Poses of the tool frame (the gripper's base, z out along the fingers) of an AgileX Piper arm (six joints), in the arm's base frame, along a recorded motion.
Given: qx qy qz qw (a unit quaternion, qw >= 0); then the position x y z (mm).
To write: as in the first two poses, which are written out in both.
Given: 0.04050 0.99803 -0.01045 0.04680 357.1 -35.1 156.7
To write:
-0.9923 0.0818 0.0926 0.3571
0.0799 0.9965 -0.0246 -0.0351
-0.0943 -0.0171 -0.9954 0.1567
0 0 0 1

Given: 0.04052 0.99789 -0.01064 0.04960 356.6 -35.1 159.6
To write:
-0.9918 0.0819 0.0981 0.3566
0.0798 0.9965 -0.0253 -0.0351
-0.0999 -0.0172 -0.9949 0.1596
0 0 0 1

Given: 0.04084 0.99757 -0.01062 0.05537 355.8 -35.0 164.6
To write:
-0.9905 0.0827 0.1096 0.3558
0.0803 0.9964 -0.0257 -0.0350
-0.1113 -0.0167 -0.9936 0.1646
0 0 0 1

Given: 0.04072 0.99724 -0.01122 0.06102 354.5 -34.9 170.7
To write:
-0.9892 0.0826 0.1208 0.3545
0.0798 0.9964 -0.0273 -0.0349
-0.1226 -0.0174 -0.9923 0.1707
0 0 0 1

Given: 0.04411 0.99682 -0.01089 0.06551 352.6 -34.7 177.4
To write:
-0.9875 0.0894 0.1296 0.3526
0.0865 0.9959 -0.0275 -0.0347
-0.1316 -0.0159 -0.9912 0.1774
0 0 0 1

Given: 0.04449 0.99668 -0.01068 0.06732 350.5 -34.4 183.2
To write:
-0.9870 0.0901 0.1332 0.3505
0.0872 0.9958 -0.0273 -0.0344
-0.1351 -0.0153 -0.9907 0.1832
0 0 0 1

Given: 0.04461 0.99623 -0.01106 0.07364 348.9 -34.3 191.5
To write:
-0.9852 0.0905 0.1457 0.3489
0.0873 0.9958 -0.0286 -0.0343
-0.1477 -0.0155 -0.9889 0.1915
0 0 0 1

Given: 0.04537 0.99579 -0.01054 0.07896 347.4 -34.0 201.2
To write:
-0.9834 0.0920 0.1563 0.3474
0.0887 0.9957 -0.0282 -0.0340
-0.1582 -0.0138 -0.9873 0.2012
0 0 0 1

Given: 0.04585 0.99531 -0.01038 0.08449 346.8 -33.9 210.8
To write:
-0.9815 0.0930 0.1672 0.3468
0.0895 0.9956 -0.0284 -0.0339
-0.1691 -0.0129 -0.9855 0.2108
0 0 0 1

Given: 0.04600 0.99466 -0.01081 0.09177 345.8 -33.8 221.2
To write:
-0.9789 0.0935 0.1816 0.3458
0.0895 0.9955 -0.0299 -0.0338
-0.1836 -0.0131 -0.9829 0.2212
0 0 0 1

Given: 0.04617 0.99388 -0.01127 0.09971 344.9 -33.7 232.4
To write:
-0.9759 0.0940 0.1972 0.3449
0.0895 0.9955 -0.0316 -0.0337
-0.1992 -0.0132 -0.9799 0.2324
0 0 0 1

